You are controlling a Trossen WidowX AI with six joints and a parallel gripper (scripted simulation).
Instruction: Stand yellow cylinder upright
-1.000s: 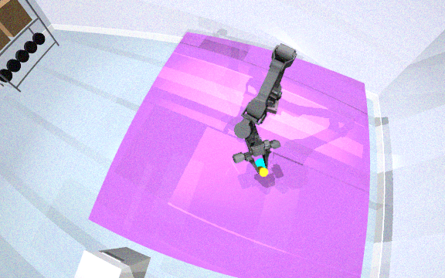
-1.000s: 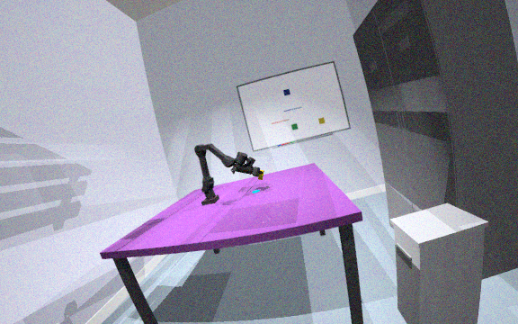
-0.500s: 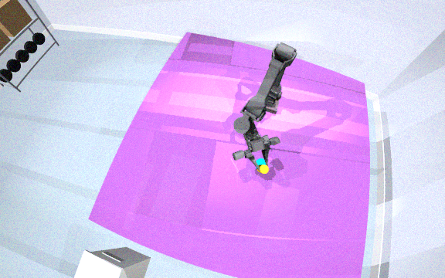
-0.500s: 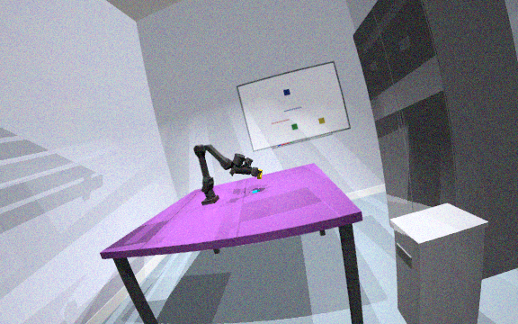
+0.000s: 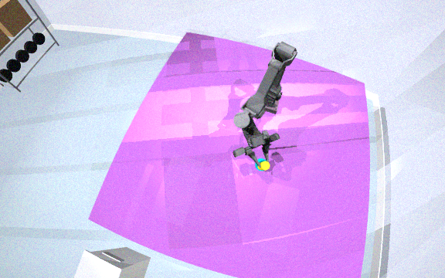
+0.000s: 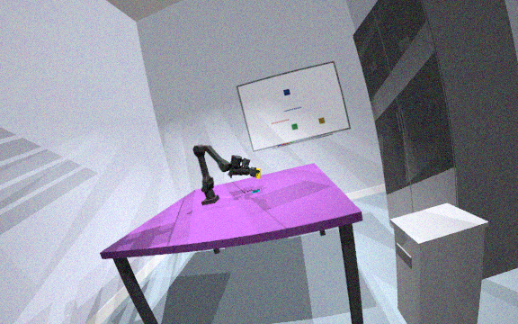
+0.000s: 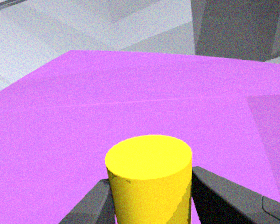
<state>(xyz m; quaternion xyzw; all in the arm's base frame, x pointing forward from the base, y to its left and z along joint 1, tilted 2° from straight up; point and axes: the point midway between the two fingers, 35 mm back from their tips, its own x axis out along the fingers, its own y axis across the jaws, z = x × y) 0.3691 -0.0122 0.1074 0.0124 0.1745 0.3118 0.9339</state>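
The cyan circle lies 14 cm below my gripper tip, 5 cm behind it and 1 cm to the left of it. From my gripper tip the other things lie so: yellow tall cylinder (2 cm below).
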